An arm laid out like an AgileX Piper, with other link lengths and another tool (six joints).
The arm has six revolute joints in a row. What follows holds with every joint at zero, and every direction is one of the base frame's.
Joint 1 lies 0.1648 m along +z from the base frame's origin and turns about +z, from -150.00 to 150.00 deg.
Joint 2 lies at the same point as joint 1 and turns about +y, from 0.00 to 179.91 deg.
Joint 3 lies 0.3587 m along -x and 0.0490 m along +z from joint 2 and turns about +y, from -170.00 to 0.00 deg.
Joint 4 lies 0.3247 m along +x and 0.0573 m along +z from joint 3 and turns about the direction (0.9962, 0, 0.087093), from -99.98 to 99.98 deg.
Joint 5 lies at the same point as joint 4 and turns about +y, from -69.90 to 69.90 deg.
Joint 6 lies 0.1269 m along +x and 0.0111 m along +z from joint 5 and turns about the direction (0.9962, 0, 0.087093), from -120.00 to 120.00 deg.
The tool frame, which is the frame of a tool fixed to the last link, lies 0.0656 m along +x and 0.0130 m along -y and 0.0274 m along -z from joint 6; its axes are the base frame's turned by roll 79.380, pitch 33.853 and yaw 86.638 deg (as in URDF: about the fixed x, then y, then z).
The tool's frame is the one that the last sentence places.
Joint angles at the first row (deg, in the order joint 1, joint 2, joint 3, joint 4, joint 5, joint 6):
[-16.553 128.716 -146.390 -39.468 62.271 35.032]
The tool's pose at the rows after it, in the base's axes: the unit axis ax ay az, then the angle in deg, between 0 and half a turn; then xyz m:
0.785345 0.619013 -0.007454 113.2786 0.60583 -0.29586 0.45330
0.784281 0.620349 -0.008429 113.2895 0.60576 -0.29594 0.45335
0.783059 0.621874 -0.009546 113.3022 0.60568 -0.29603 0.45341
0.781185 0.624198 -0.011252 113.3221 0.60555 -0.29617 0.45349
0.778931 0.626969 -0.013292 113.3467 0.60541 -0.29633 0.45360
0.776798 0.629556 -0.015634 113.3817 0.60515 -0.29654 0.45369
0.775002 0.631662 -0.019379 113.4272 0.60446 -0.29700 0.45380
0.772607 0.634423 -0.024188 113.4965 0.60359 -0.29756 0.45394
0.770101 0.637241 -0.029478 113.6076 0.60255 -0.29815 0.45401
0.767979 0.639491 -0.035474 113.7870 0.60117 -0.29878 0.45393
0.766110 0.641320 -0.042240 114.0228 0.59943 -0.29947 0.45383
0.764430 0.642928 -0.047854 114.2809 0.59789 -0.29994 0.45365
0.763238 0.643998 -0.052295 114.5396 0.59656 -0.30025 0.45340
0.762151 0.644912 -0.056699 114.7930 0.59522 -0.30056 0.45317
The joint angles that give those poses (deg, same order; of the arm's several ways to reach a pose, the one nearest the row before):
[-16.553 128.715 -146.387 -39.469 62.270 34.826]
[-16.553 128.717 -146.390 -39.468 62.270 34.636]
[-16.553 128.718 -146.394 -39.467 62.272 34.419]
[-16.554 128.714 -146.384 -39.469 62.268 34.093]
[-16.553 128.718 -146.393 -39.468 62.272 33.695]
[-16.553 128.717 -146.392 -39.492 62.301 33.315]
[-16.554 128.714 -146.384 -39.641 62.423 32.976]
[-16.553 128.718 -146.393 -39.821 62.590 32.521]
[-16.553 128.718 -146.394 -40.008 62.803 32.035]
[-16.553 128.716 -146.388 -40.235 63.122 31.585]
[-16.553 128.715 -146.399 -40.502 63.546 31.141]
[-16.553 128.712 -146.411 -40.679 63.944 30.729]
[-16.554 128.716 -146.438 -40.792 64.318 30.397]
[-16.553 128.718 -146.462 -40.917 64.690 30.088]

